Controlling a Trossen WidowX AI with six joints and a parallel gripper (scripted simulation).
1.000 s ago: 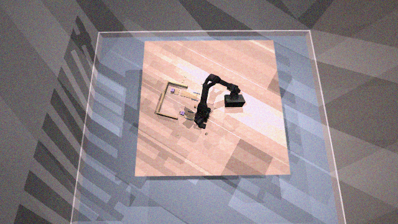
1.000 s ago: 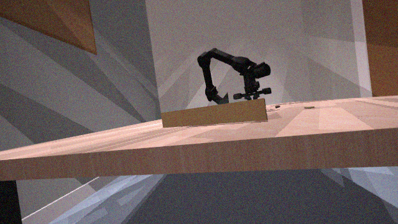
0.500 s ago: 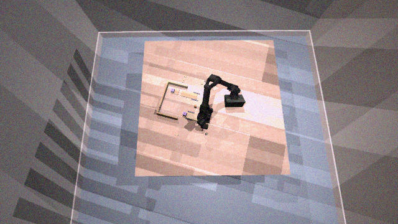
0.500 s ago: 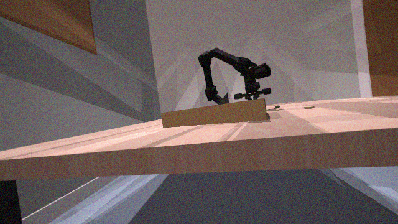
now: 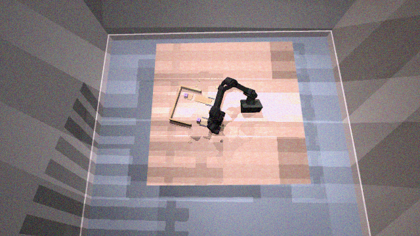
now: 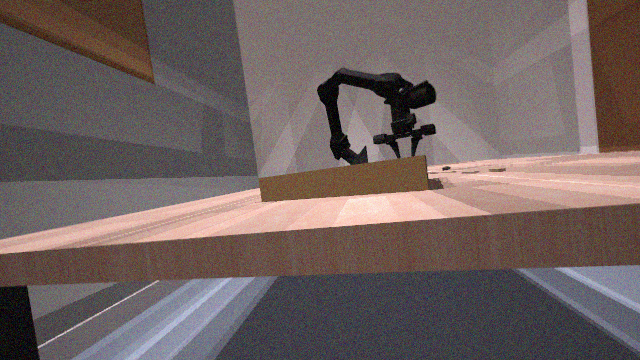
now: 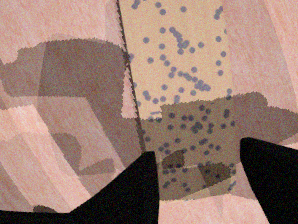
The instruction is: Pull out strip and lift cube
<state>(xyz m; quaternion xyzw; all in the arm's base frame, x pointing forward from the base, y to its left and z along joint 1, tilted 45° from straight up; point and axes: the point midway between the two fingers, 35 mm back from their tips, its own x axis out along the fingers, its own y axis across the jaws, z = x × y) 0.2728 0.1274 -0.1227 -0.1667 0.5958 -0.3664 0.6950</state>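
Now: the strip 60 mm ahead of my gripper tip, 20 mm to the right of it and 40 mm below it.
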